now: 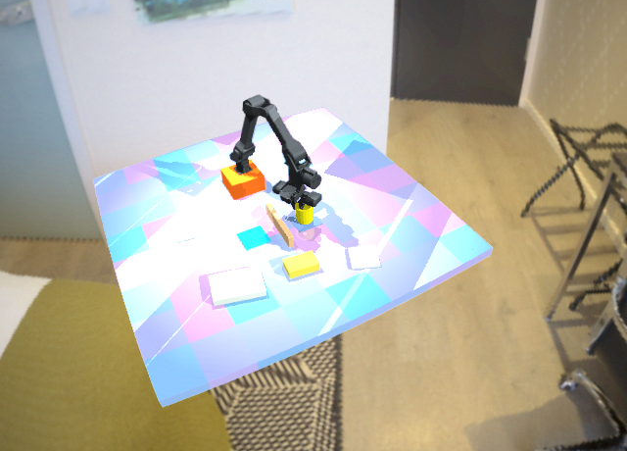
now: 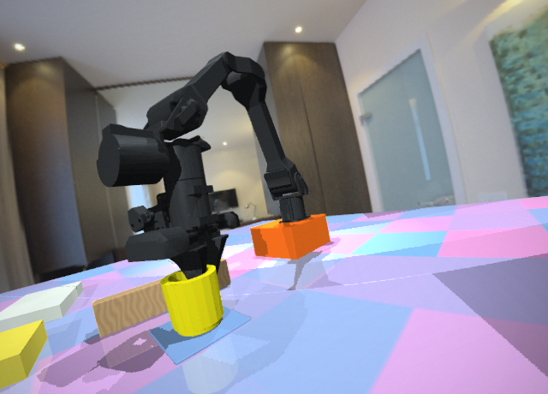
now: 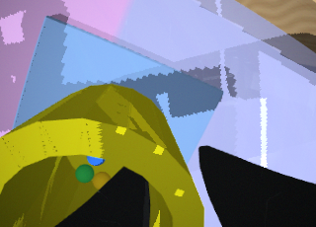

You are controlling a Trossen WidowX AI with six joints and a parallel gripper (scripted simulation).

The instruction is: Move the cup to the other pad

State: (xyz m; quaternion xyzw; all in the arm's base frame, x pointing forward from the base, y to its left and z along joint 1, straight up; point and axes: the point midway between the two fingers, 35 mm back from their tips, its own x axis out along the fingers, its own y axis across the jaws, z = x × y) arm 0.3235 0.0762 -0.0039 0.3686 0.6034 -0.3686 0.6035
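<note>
Now: the green marble 30 mm to the left of my gripper tip, 30 mm ahead of it and 20 mm below it. The rest, counted from my gripper tip: light blue pad: 40 mm below, 30 mm ahead, 10 mm to the left; wooden bar: 90 mm to the right, 20 mm below, 20 mm ahead; yellow cup: 20 mm ahead, 10 mm to the left.
</note>
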